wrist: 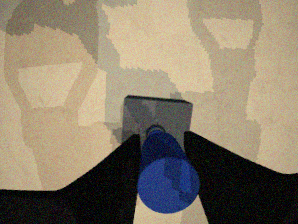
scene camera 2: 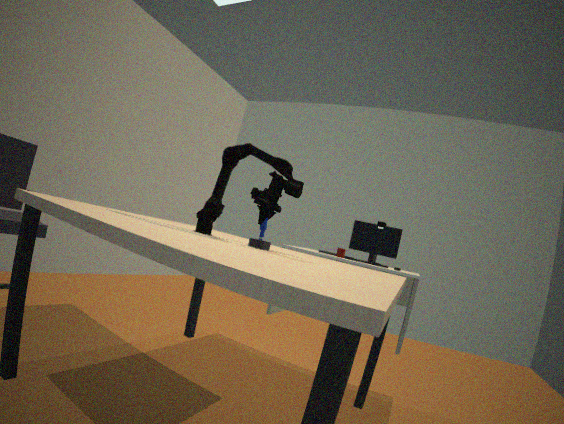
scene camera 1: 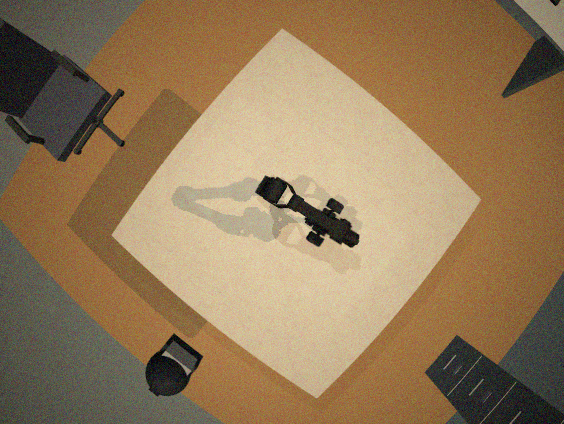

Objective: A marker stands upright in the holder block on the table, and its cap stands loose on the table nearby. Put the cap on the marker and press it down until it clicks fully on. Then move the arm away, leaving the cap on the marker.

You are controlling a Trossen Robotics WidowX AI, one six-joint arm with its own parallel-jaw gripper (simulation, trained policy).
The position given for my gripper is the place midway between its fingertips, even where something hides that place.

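Observation:
You'd find my gripper at [scene camera 2: 260,224], and again at [wrist: 162,139], and there's a blue cap [wrist: 166,180] that I can see too.

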